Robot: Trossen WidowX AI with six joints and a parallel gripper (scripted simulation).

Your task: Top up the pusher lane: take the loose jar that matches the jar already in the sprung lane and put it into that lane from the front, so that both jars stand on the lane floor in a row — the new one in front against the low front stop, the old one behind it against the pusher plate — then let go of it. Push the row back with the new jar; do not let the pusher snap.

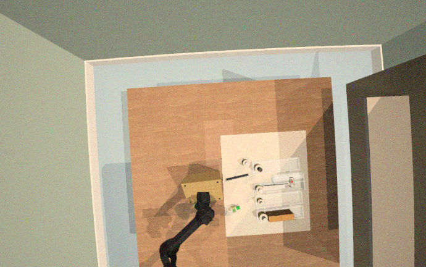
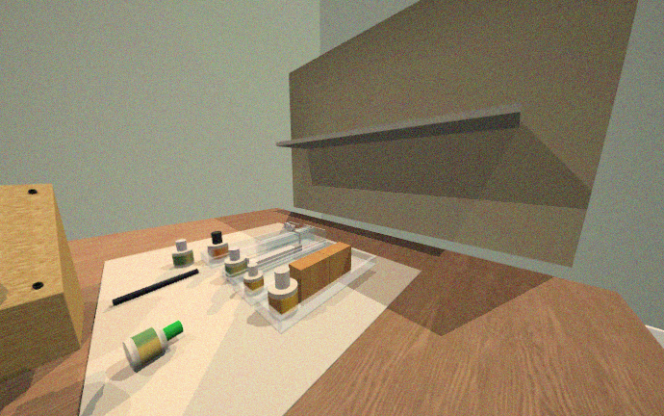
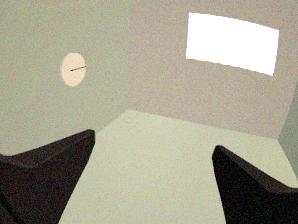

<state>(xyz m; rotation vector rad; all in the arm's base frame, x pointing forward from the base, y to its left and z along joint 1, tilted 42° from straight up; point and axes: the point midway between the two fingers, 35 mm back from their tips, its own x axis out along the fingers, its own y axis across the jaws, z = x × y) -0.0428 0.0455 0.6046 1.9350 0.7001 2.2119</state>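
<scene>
Now: the black rod 18 cm ahead of my gripper tip, 45 cm to the left of it and 65 cm below it. Round my gripper tip: shelf (81 cm ahead, 46 cm to the left, 29 cm below).
</scene>
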